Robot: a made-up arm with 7 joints.
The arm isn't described. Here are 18 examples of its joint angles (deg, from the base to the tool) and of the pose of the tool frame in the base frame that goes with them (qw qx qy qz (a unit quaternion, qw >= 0); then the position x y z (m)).
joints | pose
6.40 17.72 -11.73 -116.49 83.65 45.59 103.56 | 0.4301 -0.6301 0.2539 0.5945 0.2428 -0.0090 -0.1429
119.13 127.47 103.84 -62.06 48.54 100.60 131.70 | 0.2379 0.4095 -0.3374 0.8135 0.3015 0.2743 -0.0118
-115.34 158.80 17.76 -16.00 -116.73 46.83 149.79 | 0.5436 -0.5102 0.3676 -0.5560 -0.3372 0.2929 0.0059
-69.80 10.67 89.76 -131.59 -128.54 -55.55 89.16 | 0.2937 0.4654 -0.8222 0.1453 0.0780 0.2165 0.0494
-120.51 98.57 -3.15 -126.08 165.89 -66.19 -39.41 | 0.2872 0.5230 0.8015 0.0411 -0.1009 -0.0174 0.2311
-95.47 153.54 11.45 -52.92 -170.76 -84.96 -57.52 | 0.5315 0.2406 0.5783 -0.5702 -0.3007 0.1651 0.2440
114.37 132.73 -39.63 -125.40 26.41 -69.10 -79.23 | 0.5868 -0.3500 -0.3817 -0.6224 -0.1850 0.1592 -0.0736
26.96 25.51 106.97 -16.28 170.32 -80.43 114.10 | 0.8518 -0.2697 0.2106 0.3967 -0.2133 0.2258 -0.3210
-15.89 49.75 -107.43 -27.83 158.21 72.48 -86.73 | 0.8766 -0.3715 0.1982 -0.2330 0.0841 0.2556 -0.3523
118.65 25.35 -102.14 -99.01 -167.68 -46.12 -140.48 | 0.5267 -0.5037 0.6380 0.2486 -0.1528 -0.2877 0.0545
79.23 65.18 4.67 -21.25 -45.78 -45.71 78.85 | 0.9439 0.1939 0.2404 0.1173 -0.2825 0.3440 -0.0233
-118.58 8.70 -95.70 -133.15 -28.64 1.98 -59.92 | 0.8505 -0.1020 0.4286 0.2872 0.0066 -0.2079 -0.0991
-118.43 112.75 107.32 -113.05 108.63 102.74 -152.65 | 0.2591 -0.9384 -0.0045 -0.2287 -0.1905 0.1673 -0.1447
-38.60 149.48 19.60 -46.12 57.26 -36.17 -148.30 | 0.2554 -0.8957 -0.3461 -0.1124 -0.0491 0.1297 0.4059
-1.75 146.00 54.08 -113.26 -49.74 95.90 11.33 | 0.2130 -0.7868 0.5436 -0.2001 0.1484 -0.1134 0.2235
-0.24 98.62 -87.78 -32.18 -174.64 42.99 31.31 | 0.4547 0.0472 -0.2055 0.8654 0.0059 0.4360 -0.0655
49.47 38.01 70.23 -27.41 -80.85 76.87 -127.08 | 0.2887 -0.5002 0.7666 -0.2807 -0.2617 0.3112 -0.1772
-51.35 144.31 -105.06 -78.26 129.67 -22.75 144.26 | 0.1254 0.4274 0.5845 -0.6782 0.0012 0.3760 0.0428
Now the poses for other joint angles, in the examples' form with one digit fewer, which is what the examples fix.
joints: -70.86 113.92 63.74 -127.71 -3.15 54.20 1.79
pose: 0.310 -0.580 0.714 -0.240 -0.172 -0.016 0.177
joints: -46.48 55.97 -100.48 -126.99 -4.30 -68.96 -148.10
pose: 0.496 -0.357 0.783 0.114 0.108 -0.090 -0.207
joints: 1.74 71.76 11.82 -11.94 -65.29 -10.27 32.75
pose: 0.799 0.547 -0.007 -0.248 0.035 0.426 -0.132
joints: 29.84 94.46 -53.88 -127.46 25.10 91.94 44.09
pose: 0.850 0.377 0.334 -0.155 0.022 0.091 -0.230
